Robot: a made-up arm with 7 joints. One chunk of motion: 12 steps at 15 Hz.
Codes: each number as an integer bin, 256 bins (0 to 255) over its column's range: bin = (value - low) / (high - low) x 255, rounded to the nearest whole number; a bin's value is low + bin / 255 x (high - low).
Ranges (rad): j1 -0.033..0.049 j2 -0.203..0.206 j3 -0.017..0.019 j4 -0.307..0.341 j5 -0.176..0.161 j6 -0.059..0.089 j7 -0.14..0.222
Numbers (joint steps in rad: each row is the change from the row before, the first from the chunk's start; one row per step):
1: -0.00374 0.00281 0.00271 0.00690 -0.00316 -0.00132 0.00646
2: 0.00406 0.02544 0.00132 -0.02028 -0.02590 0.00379 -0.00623
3: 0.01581 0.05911 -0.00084 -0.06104 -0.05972 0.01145 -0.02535
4: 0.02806 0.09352 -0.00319 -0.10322 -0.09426 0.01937 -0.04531
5: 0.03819 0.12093 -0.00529 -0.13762 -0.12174 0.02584 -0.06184
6: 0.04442 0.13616 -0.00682 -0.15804 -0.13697 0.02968 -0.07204
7: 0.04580 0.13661 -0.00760 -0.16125 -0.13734 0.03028 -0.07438
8: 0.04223 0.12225 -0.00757 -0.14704 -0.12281 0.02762 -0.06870
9: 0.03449 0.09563 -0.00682 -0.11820 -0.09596 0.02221 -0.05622
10: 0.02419 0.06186 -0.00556 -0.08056 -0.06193 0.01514 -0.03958
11: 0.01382 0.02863 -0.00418 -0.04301 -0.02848 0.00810 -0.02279
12: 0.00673 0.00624 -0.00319 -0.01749 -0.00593 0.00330 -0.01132
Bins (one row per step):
1: 91 128 140 124 131 99 103
2: 115 142 130 113 114 108 94
3: 152 163 114 97 88 121 81
4: 190 185 98 80 62 135 67
5: 221 202 83 67 41 146 55
6: 241 211 72 59 30 153 48
7: 245 212 67 57 29 154 46
8: 234 203 67 63 40 149 50
9: 210 186 72 74 61 140 59
10: 178 165 81 89 86 128 71
11: 146 144 91 104 112 116 83
12: 124 130 98 114 129 107 91

